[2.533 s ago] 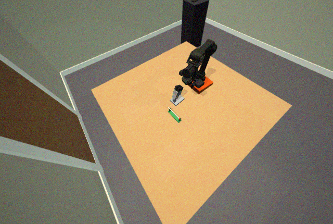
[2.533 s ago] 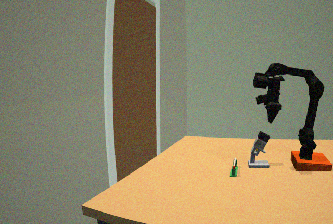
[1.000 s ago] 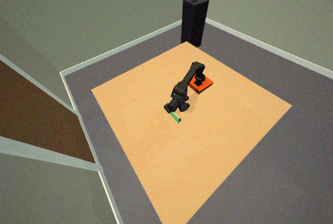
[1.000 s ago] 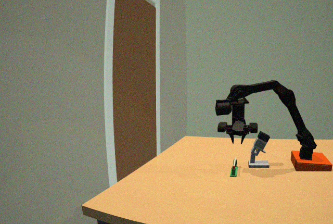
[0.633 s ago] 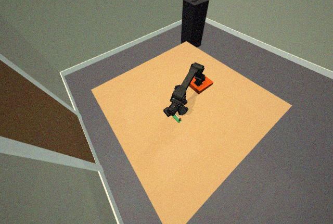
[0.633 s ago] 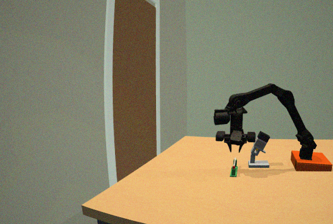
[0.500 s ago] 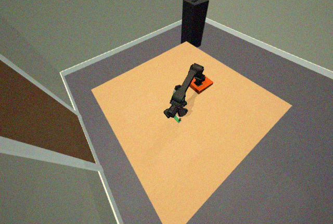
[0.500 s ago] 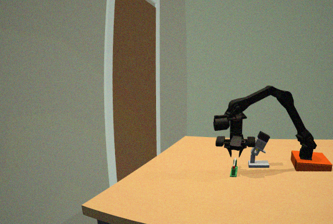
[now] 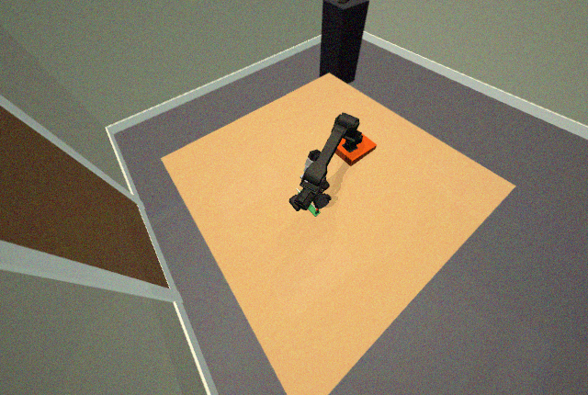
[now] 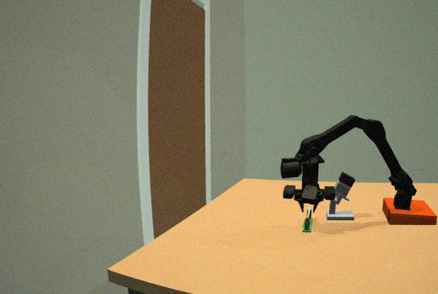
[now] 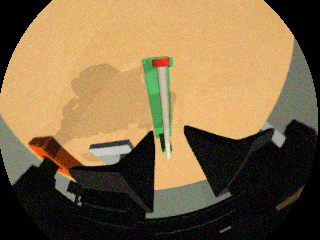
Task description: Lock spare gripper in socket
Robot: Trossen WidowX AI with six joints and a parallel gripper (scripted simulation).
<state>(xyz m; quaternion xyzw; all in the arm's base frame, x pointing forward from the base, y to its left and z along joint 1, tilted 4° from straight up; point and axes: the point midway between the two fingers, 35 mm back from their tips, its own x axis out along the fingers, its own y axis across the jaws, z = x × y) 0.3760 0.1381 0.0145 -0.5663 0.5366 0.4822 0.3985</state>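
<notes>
Now: the green bracket 3 cm below my gripper tip and 1 cm to the left of it. Round my gripper tip: spare gripper (12 cm behind, 11 cm to the right, 7 cm above); grey mount (11 cm to the right, 11 cm behind).
</notes>
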